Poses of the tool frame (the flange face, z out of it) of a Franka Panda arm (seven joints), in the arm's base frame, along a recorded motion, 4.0 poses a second.
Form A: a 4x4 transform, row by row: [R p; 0 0 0 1], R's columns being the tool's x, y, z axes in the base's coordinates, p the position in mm. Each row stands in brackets.
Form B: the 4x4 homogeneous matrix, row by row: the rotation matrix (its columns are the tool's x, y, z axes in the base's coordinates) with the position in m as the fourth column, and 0 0 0 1 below. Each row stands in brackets. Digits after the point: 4 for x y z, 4 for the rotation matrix.
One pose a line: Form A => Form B
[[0.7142 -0.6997 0.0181 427.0], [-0.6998 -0.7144 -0.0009 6.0], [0.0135 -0.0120 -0.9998 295.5], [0 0 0 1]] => [[0.7142 -0.6997 0.0181 0.4270], [-0.6998 -0.7144 -0.0009 0.0060], [0.0135 -0.0120 -0.9998 0.2955], [0 0 0 1]]
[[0.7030 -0.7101 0.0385 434.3], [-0.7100 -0.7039 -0.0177 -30.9], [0.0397 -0.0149 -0.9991 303.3], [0 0 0 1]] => [[0.7030 -0.7101 0.0385 0.4343], [-0.7100 -0.7039 -0.0177 -0.0309], [0.0397 -0.0149 -0.9991 0.3033], [0 0 0 1]]
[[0.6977 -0.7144 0.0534 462.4], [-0.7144 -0.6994 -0.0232 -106.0], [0.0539 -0.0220 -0.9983 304.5], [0 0 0 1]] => [[0.6977 -0.7144 0.0534 0.4624], [-0.7144 -0.6994 -0.0232 -0.1060], [0.0539 -0.0220 -0.9983 0.3045], [0 0 0 1]]
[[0.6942 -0.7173 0.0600 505.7], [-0.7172 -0.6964 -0.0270 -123.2], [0.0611 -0.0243 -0.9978 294.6], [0 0 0 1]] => [[0.6942 -0.7173 0.0600 0.5057], [-0.7172 -0.6964 -0.0270 -0.1232], [0.0611 -0.0243 -0.9978 0.2946], [0 0 0 1]]
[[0.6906 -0.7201 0.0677 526.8], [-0.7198 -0.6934 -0.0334 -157.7], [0.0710 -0.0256 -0.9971 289.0], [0 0 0 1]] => [[0.6906 -0.7201 0.0677 0.5268], [-0.7198 -0.6934 -0.0334 -0.1577], [0.0710 -0.0256 -0.9971 0.2890], [0 0 0 1]]
